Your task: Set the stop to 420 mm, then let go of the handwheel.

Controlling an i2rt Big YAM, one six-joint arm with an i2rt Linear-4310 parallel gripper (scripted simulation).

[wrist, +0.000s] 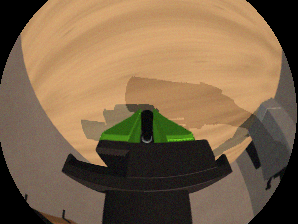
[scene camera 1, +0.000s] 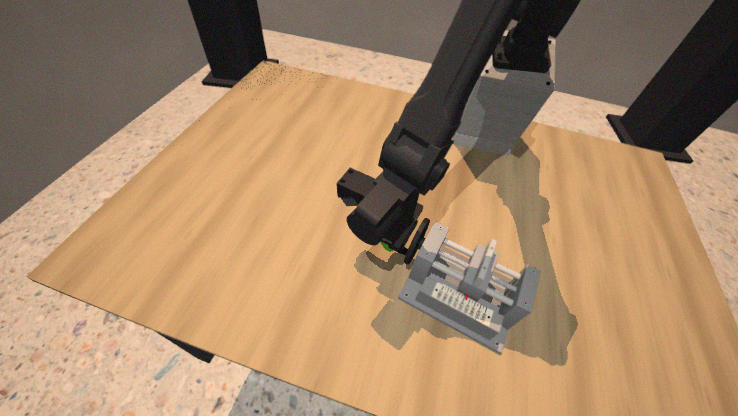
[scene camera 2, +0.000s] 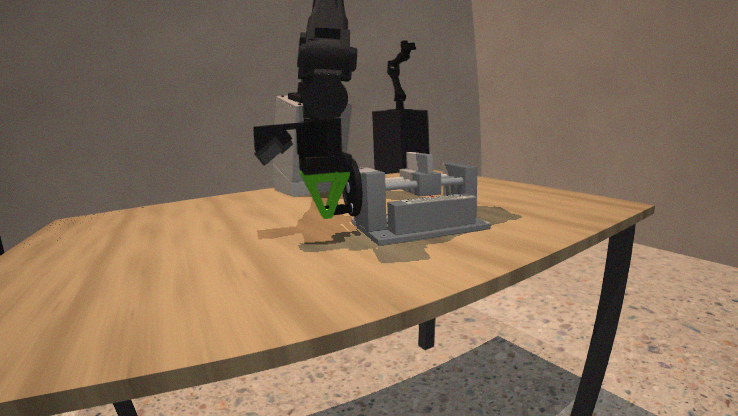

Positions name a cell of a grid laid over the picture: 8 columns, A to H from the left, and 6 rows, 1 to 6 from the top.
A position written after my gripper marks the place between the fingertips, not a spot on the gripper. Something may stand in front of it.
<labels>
my gripper: wrist D4; scene camera 1 E4; scene camera 2 D4
</labels>
